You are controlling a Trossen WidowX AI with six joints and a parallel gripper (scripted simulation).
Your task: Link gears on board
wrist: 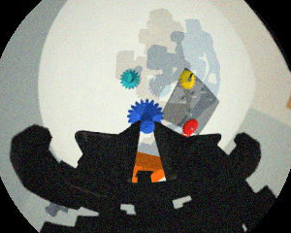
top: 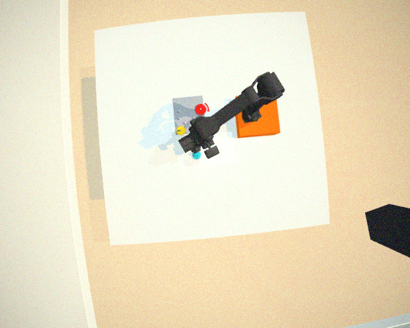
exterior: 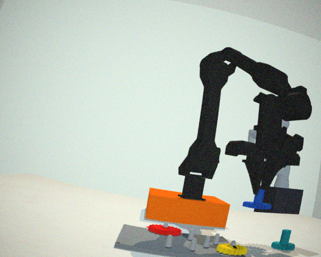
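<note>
The teal gear is 6 cm ahead of my gripper tip, 5 cm to the left of it and 9 cm below it. From my gripper tip the other things lie so: red gear: 3 cm behind, 18 cm to the right, 9 cm below; yellow gear: 11 cm ahead, 10 cm to the right, 9 cm below; blue gear: 1 cm below.
</note>
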